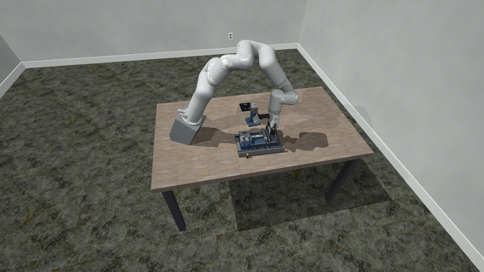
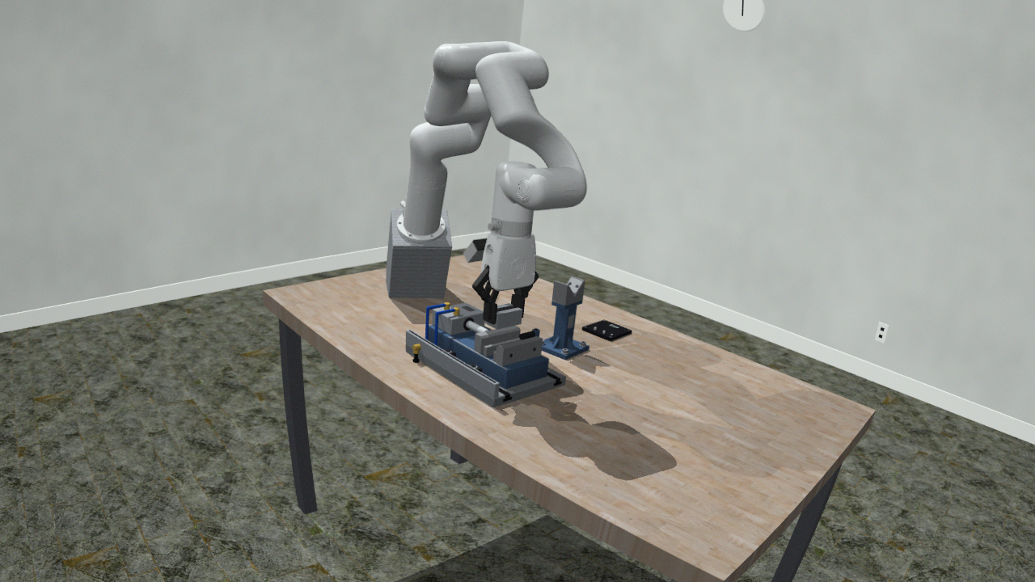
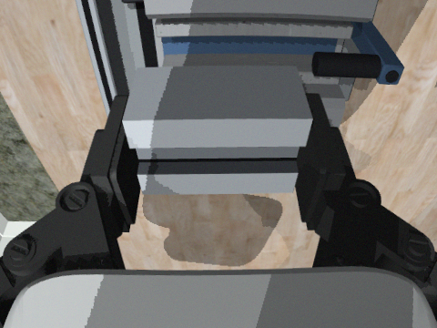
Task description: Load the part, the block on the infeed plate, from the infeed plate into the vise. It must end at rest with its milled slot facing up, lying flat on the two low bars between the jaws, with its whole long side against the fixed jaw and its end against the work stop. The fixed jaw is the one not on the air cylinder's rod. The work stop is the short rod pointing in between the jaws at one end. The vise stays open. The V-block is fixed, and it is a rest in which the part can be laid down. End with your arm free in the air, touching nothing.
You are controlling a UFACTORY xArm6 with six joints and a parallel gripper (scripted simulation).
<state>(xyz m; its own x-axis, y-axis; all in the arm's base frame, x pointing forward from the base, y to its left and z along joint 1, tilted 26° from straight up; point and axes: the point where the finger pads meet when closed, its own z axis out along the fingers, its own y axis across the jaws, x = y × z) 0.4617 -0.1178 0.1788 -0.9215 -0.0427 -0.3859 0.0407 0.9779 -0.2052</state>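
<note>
Now: the grey block right at my hand. Also, from my hand: dark work stop rod: 1 cm ahead, 7 cm to the left, 6 cm below; then fixed jaw: 3 cm ahead, 2 cm to the left, 7 cm below; then moving jaw: 3 cm behind, 2 cm to the left, 7 cm below.
</note>
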